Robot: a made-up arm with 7 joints.
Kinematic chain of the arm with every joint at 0, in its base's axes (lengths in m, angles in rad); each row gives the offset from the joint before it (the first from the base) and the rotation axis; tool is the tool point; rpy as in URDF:
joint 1: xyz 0 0 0.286 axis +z
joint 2: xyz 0 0 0 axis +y
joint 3: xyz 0 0 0.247 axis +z
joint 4: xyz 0.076 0 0 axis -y
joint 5: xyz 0.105 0 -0.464 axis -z
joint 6: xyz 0 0 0 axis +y
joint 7: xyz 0.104 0 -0.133 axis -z
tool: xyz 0 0 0 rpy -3.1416 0 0
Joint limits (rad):
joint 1: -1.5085..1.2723
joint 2: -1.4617..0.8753
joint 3: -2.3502..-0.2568
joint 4: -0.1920..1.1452
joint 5: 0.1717..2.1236
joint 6: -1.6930..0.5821
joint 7: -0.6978..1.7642
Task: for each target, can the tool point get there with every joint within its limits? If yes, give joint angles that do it. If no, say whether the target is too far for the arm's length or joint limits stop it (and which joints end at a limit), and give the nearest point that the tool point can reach.
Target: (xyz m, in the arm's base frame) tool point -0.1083 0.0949 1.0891
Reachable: no: joint limits stop it (at a limit: joint 1, joint 3, joint 4, joint 5) | nearest point -0.1992 0.0758 0.9830 | short by 0.141 m
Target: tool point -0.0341 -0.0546 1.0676
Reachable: no: joint limits stop it (at a limit: joint 3, joint 4, joint 5) | nearest point -0.0991 -0.1588 0.9802 | short by 0.151 m
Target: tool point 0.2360 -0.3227 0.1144
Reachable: yes | joints 0.2326 -0.9112 -1.3588 0.1134 0.7937 -0.6740 0.2299
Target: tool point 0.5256 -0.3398 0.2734
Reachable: yes | joints 1.0554 -0.7479 -1.4237 0.9894 1.5984 -0.1845 1.3557
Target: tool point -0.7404 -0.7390 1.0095
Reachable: no: too far | nearest point -0.4253 -0.4245 0.7016 | short by 0.541 m
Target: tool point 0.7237 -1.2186 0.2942
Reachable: no: too far | nearest point 0.3731 -0.6282 0.2902 | short by 0.687 m
